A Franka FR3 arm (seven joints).
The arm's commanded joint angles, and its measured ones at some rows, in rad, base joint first. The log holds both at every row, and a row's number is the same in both.
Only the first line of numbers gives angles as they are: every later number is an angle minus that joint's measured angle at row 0.
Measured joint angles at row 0:
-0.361 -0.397 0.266 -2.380 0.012 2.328 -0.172
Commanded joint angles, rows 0 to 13:
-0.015 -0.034 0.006 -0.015 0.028 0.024 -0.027
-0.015 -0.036 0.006 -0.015 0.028 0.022 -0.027
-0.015 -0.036 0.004 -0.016 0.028 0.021 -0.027
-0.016 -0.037 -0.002 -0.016 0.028 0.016 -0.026
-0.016 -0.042 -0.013 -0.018 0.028 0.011 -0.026
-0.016 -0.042 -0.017 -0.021 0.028 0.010 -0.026
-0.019 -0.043 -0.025 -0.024 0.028 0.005 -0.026
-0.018 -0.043 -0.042 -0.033 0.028 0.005 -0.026
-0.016 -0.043 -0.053 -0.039 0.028 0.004 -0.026
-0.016 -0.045 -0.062 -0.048 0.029 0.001 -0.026
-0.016 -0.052 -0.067 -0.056 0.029 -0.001 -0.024
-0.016 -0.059 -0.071 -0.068 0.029 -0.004 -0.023
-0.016 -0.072 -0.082 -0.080 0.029 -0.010 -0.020
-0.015 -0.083 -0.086 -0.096 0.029 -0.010 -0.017
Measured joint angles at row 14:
-0.001 -0.003 -0.080 -0.043 0.000 -0.004 -0.001
